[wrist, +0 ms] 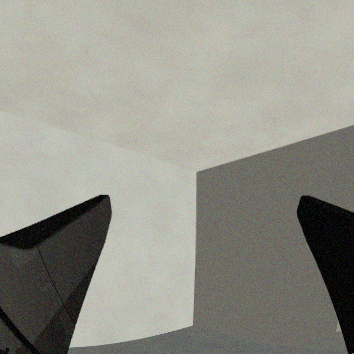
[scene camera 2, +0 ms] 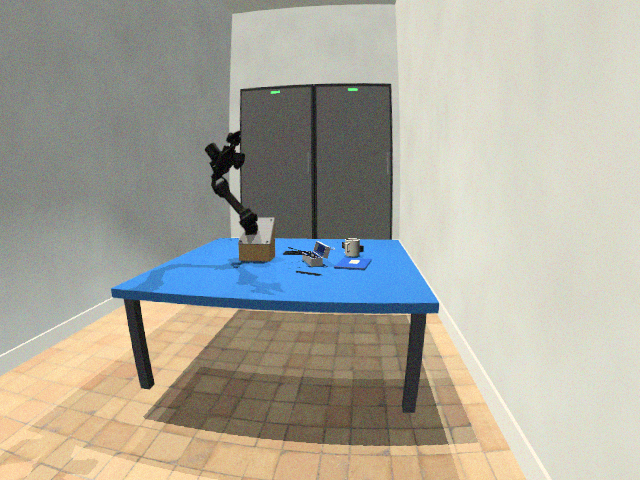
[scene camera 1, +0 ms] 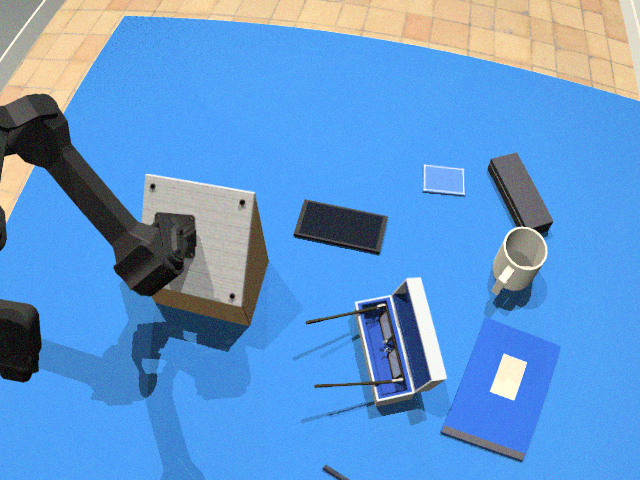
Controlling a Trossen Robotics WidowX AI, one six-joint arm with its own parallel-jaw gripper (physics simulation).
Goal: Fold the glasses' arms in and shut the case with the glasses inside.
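Places are measured from the arm's base along level axes (x right, y down, z ahead), in centimetres.
Pixels of known places: gripper, fingertip midpoint: [wrist: 209, 205] [scene camera 2: 237, 138]; arm's base at its link origin: [scene camera 2: 251, 229] [scene camera 1: 175, 234].
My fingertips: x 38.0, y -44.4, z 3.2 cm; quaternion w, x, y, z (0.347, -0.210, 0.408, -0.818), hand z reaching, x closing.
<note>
Ahead of a thing's pixels: the offset from my fingertips to its top centre. "spot": to the spot under its first point.
The white case @(spot: dy +56.4, dx -21.6, dz +32.0 cm) [scene camera 1: 393, 398] [scene camera 2: 312, 261] with a blue lining stands open on the table, its lid @(dy +50.4, dx -31.2, dz +34.3 cm) [scene camera 1: 428, 330] [scene camera 2: 322, 250] raised along the right long side in scene camera 1. The dark glasses @(spot: dy +57.5, dx -27.4, dz +31.7 cm) [scene camera 1: 395, 364] sit in the case with their lenses beside the lid's hinge side. Both glasses' arms are unfolded: the upper arm [scene camera 1: 333, 316] and the lower arm [scene camera 1: 345, 384] stick out past the left wall, roughly parallel. My gripper [wrist: 209, 205] is open and empty in the wrist view, which faces the walls and ceiling. It is raised high, far from the case.
The robot's arm stands on a wooden block [scene camera 1: 222, 248] [scene camera 2: 256, 252] left of the case. A black phone-like slab @(dy +59.1, dx -51.5, dz +19.8 cm) [scene camera 1: 341, 226], a small pale blue square @(spot: dy +59.4, dx -63.8, dz +37.3 cm) [scene camera 1: 444, 180], a dark box @(dy +56.4, dx -62.4, dz +52.0 cm) [scene camera 1: 521, 191], a mug @(spot: dy +59.2, dx -49.5, dz +51.8 cm) [scene camera 1: 518, 258] [scene camera 2: 352, 248], a blue notebook @(dy +59.1, dx -25.6, dz +50.3 cm) [scene camera 1: 473, 397] [scene camera 2: 343, 264] and a dark stick @(dy +59.0, dx -6.7, dz +29.5 cm) [scene camera 2: 308, 272] lie around it.
</note>
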